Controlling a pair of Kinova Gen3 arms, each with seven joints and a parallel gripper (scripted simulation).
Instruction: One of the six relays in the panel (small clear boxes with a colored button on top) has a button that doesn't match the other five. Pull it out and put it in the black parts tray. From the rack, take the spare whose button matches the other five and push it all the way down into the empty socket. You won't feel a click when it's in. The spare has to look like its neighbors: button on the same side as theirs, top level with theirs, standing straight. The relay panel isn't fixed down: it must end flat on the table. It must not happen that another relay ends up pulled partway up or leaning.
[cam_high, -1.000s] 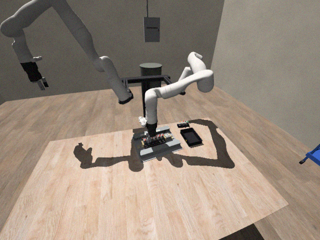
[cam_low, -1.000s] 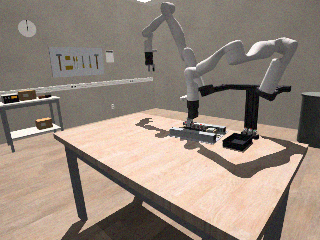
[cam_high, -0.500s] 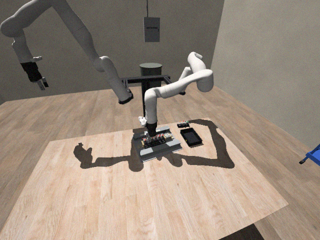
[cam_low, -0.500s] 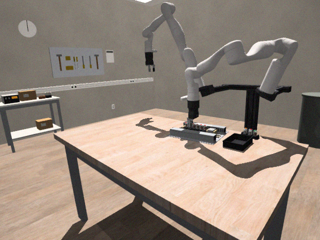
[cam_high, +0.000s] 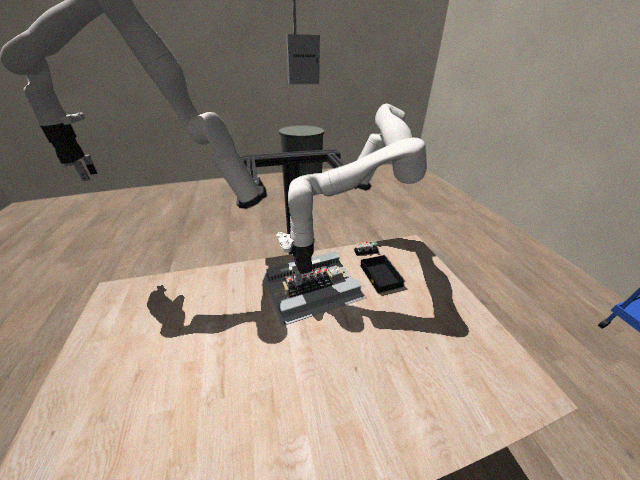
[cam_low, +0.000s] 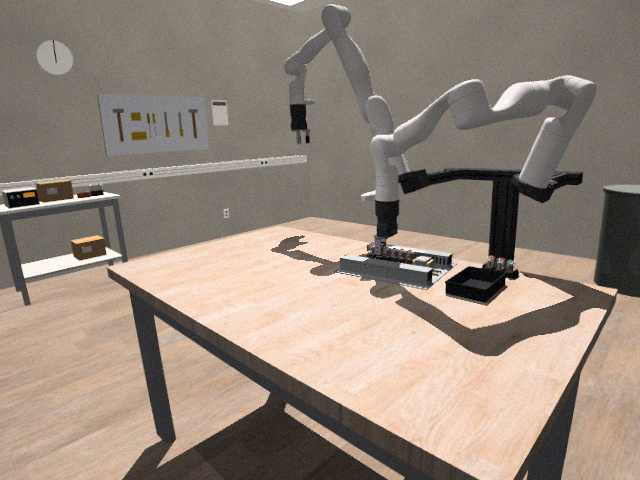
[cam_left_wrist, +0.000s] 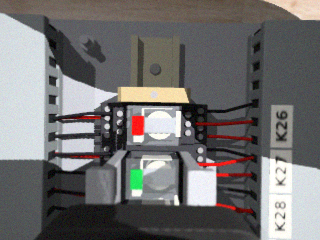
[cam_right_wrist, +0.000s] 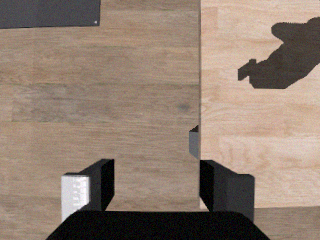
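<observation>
The relay panel lies 60 mm to the left of my left hand and 40 mm below it. Round my left hand: black parts tray 50 mm ahead, 340 mm to the left, 40 mm below; spare rack 110 mm behind, 360 mm to the left, 50 mm below.
</observation>
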